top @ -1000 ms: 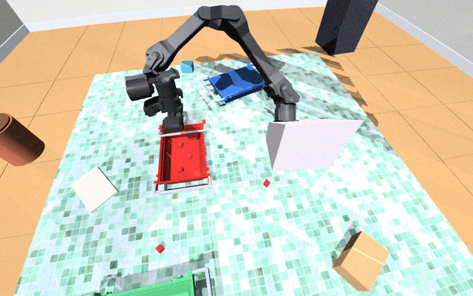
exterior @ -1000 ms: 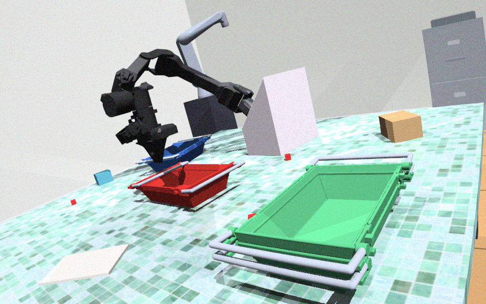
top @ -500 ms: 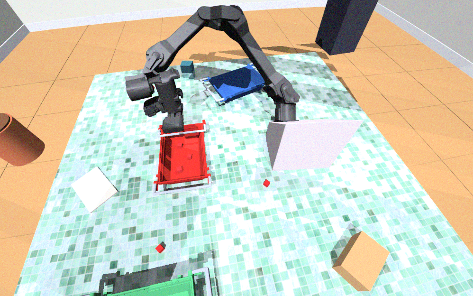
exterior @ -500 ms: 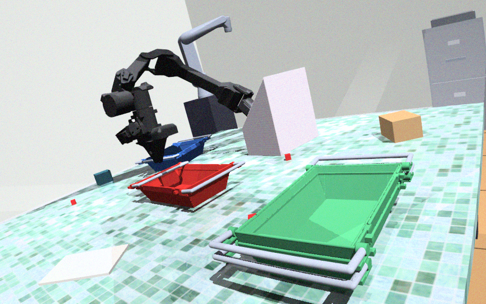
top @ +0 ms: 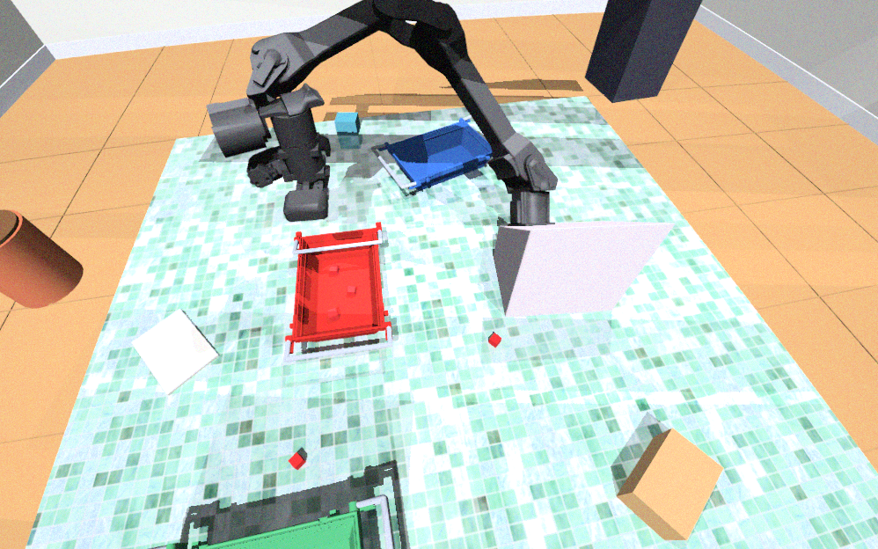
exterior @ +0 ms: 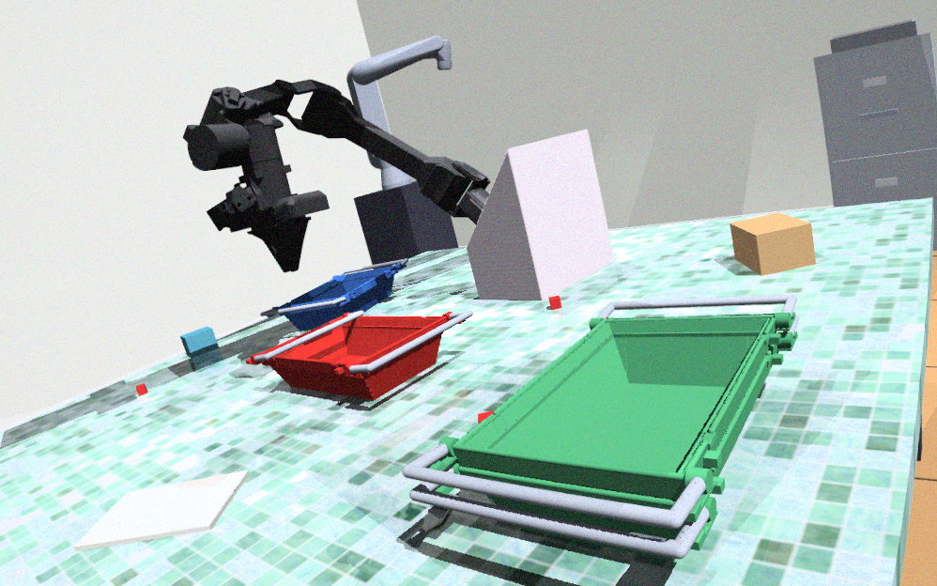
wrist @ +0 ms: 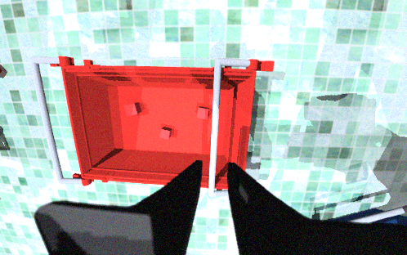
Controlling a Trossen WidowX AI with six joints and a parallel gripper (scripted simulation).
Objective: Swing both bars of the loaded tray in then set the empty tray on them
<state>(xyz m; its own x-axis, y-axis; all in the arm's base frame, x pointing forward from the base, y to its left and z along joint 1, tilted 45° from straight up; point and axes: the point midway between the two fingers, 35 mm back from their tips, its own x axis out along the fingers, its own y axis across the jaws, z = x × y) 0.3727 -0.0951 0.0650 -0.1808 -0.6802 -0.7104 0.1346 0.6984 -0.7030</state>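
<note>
My gripper tip is now 310 mm past the blue tray, 260 mm to the left of it and 120 mm above it. From my gripper tip the other things lie so: tan box (560 mm to the left, 410 mm behind, 130 mm below); then flat white plate (330 mm ahead, 160 mm below, 110 mm to the left); then cyan cube (500 mm to the right, 140 mm below, 100 mm behind).
</note>
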